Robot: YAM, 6 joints.
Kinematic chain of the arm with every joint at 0, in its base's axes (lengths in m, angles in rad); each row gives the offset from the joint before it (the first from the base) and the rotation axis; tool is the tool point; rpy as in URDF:
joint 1: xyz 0 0 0.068 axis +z
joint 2: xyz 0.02 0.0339 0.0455 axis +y
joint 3: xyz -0.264 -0.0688 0 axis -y
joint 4: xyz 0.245 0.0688 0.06 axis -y
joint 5: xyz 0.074 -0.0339 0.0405 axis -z
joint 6: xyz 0.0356 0 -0.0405 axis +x
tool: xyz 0 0 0 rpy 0 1.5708 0
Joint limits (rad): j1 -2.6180..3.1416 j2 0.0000..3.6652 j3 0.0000..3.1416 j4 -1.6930..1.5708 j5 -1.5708..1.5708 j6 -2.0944..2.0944
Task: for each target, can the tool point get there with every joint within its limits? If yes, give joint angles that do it. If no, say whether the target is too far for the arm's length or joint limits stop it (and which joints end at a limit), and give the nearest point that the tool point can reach.
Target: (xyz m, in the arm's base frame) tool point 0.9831 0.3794 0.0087
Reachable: no: too far | nearest point 0.5996 0.2314 0.0504 | short by 0.413 m
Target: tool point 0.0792 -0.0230 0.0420
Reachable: yes | joints -0.4059 2.4398 0.5017 -1.2802 -0.2903 0.2623
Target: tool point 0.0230 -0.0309 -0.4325
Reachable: no: joint limits stop it (at a limit: joint 2) | nearest point 0.0507 -0.0681 -0.3412 | short by 0.102 m
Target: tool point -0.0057 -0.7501 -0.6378
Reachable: no: too far | nearest point -0.0036 -0.4763 -0.2997 | short by 0.435 m
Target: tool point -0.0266 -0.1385 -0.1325
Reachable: yes | joints -1.7483 2.9804 0.4156 1.3010 0.0491 0.1669
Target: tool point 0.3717 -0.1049 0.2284
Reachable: yes | joints -0.2899 1.8674 1.4851 -0.8203 -0.1605 1.3810
